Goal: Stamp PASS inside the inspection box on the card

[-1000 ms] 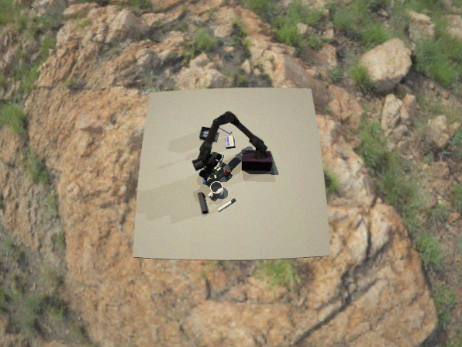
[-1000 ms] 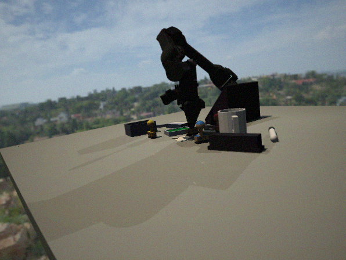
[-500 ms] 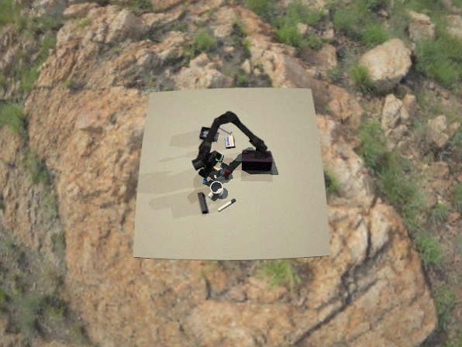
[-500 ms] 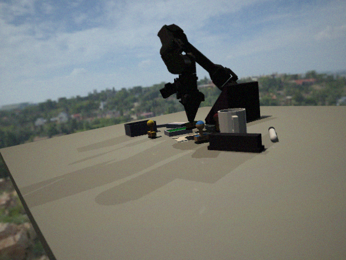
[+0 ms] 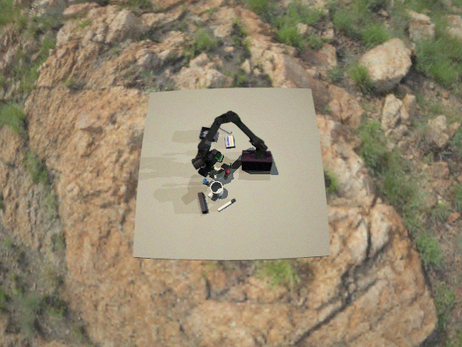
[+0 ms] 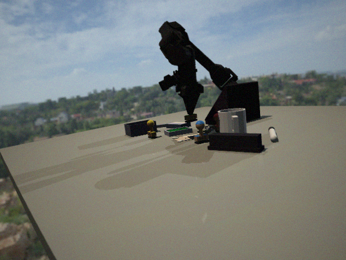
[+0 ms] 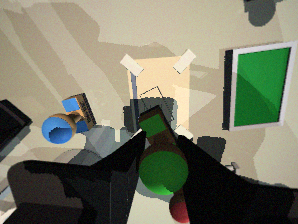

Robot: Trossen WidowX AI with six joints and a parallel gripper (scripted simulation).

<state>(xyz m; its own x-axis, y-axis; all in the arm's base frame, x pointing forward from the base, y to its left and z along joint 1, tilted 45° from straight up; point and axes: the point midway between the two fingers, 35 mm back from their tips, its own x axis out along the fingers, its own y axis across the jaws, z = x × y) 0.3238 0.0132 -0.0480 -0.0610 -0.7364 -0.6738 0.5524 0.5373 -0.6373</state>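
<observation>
Now: the green ink pad 11 cm to the right of my gripper tip, 7 cm below it and 3 cm behind it. From my gripper tip the other things lie so: cream card: 8 cm below, 1 cm to the right, 1 cm ahead; green-knobbed stamp: right at my gripper tip; blue-knobbed stamp: 8 cm to the left, 6 cm below, 4 cm ahead.
</observation>
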